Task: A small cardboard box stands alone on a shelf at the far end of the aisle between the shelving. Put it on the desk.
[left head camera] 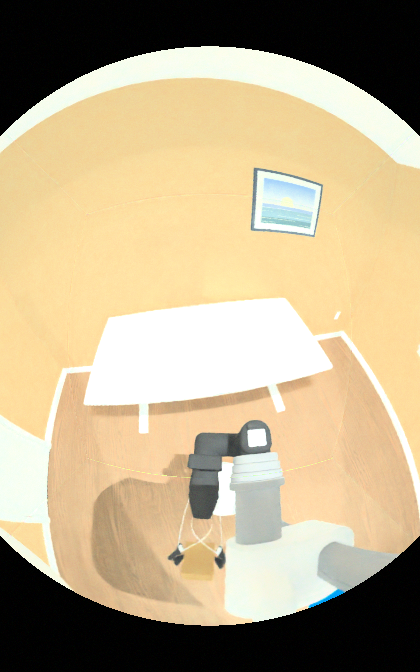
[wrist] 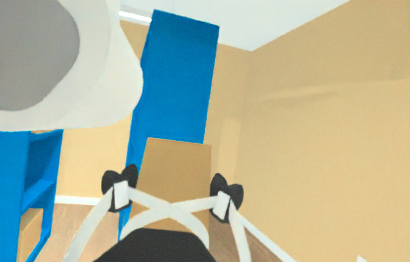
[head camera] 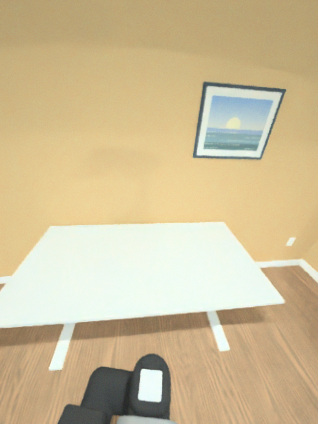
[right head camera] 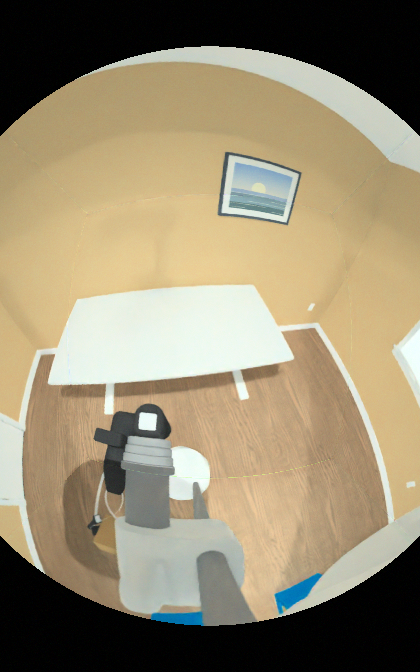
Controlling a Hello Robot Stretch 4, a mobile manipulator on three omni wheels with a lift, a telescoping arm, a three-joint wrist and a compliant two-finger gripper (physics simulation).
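Frame: origin at the robot's base, x ahead, y up, z right, level; metres.
Seen in the pictures: gripper, between the fingertips: [wrist: 174,184].
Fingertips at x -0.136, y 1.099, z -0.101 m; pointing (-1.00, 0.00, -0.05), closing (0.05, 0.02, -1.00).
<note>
A point is followed by its place in that frame.
The small cardboard box [left head camera: 197,567] [right head camera: 105,539] [wrist: 177,167] {x -0.113, y 1.120, z -0.100 m} is between the two fingers of my gripper [left head camera: 198,556] [wrist: 174,184] {x -0.136, y 1.099, z -0.101 m}, which is shut on it. In the right head view the arm hides one finger and part of the box. The box is held over the floor, back beside the arm, apart from the desk. The white desk [head camera: 145,270] {x 0.766, y 0.692, z -0.086 m} [left head camera: 205,355] [right head camera: 170,335] stands ahead against the tan wall, its top bare. The black wrist is between the desk's front edge and the box in the left head view.
Blue shelving [wrist: 180,75] {x -1.644, y 1.485, z -0.100 m} stands behind the held box in the wrist view. Another blue shelf unit at the left holds a cardboard box [wrist: 31,232] {x -1.861, y 0.230, z 0.815 m}. A framed picture [head camera: 235,122] {x 1.374, y 1.508, z 0.444 m} [left head camera: 286,202] [right head camera: 259,188] hangs above the desk. Two white desk feet reach forward over the wood floor.
</note>
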